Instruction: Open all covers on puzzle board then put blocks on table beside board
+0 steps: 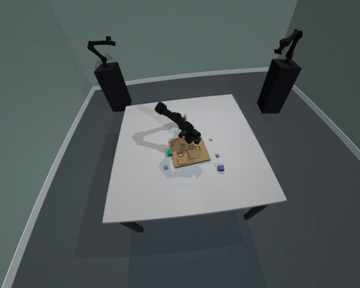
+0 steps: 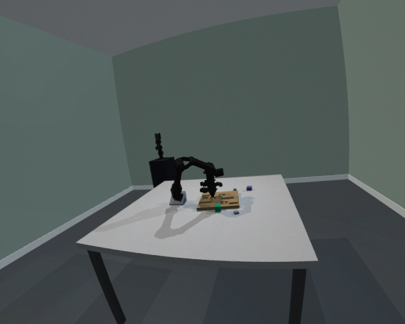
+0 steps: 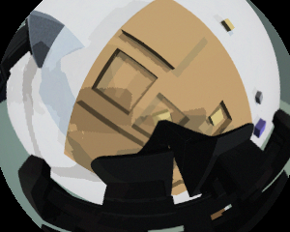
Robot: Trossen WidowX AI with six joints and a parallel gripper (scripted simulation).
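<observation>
Now: gripper tip 50 mm short of the tan puzzle board. From my gripper tip the other things lie so: green block (170 mm to the right, 100 mm ahead, 10 mm below); purple block (240 mm to the left, 240 mm ahead, 10 mm below).
</observation>
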